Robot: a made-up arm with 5 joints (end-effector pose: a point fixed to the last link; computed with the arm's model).
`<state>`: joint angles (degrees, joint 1 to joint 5).
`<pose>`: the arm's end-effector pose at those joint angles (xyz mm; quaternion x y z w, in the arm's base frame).
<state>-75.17 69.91 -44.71 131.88 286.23</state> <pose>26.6 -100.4 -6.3 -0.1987 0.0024 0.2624 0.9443</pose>
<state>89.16 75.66 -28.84 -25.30 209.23</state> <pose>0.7 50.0 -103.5 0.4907 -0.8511 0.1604 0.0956</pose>
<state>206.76 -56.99 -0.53 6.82 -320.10</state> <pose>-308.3 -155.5 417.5 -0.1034 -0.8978 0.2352 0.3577</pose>
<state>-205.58 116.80 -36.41 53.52 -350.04</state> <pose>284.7 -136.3 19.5 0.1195 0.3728 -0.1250 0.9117</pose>
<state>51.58 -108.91 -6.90 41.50 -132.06</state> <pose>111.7 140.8 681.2 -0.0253 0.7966 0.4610 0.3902</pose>
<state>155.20 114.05 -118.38 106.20 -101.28</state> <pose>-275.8 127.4 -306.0 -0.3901 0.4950 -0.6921 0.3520</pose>
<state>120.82 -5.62 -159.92 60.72 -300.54</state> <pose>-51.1 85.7 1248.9 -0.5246 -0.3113 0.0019 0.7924</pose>
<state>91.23 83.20 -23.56 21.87 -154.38</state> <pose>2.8 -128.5 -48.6 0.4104 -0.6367 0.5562 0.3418</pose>
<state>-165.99 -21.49 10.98 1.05 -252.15</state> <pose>-204.1 -50.9 154.4 -0.7279 -0.6807 0.0721 0.0401</pose>
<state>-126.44 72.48 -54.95 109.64 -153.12</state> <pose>-94.3 -127.8 -78.2 -0.4329 -0.1026 -0.6839 0.5783</pose>
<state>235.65 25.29 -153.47 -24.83 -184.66</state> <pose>-264.3 -386.7 1100.7 0.2018 0.1172 -0.8777 0.4185</pose>
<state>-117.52 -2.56 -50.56 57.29 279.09</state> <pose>-252.7 -485.1 393.3 -0.9488 0.3139 -0.0058 0.0359</pose>
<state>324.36 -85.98 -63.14 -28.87 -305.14</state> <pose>-157.1 112.6 1003.2 -0.0123 0.0125 -0.9858 0.1669</pose>
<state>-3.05 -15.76 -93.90 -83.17 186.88</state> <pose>314.3 -16.7 1003.7 -0.0097 -0.1113 0.0332 0.9932</pose>
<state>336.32 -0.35 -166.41 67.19 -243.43</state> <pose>113.1 -49.6 1239.7 -0.2195 0.6072 -0.5262 0.5534</pose>
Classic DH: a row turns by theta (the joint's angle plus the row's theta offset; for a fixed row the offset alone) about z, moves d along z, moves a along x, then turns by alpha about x. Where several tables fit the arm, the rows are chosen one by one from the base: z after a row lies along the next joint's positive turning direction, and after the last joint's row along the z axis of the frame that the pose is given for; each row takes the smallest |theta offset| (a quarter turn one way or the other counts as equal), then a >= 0, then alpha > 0; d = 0 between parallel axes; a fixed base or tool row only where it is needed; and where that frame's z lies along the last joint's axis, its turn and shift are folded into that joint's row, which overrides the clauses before.
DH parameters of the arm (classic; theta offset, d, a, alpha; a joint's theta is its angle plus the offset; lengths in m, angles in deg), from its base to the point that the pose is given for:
joint 1: 0 0.3795 0 -90
joint 2: -79.34 0 0.2995 0
joint 3: -23.4 0 -0.4937 0
joint 4: -77.26 0 -0.06 90
joint 5: 180 0.0766 0 0

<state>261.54 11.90 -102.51 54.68 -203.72</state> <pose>-101.3 -681.3 743.3 0.5774 0.7560 -0.2700 0.1491</pose>
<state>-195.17 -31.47 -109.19 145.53 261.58</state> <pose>-162.1 43.9 1019.5 -0.6637 0.7468 -0.0355 0.0233</pose>
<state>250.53 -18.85 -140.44 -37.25 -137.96</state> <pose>17.8 50.5 1221.2 -0.1394 -0.0354 -0.5493 0.8232</pose>
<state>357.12 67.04 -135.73 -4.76 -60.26</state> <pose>870.2 -43.8 405.4 0.7031 0.3848 0.5095 0.3131</pose>
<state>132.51 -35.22 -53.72 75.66 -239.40</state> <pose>-293.9 320.7 691.1 -0.9879 -0.1031 0.0689 0.0929</pose>
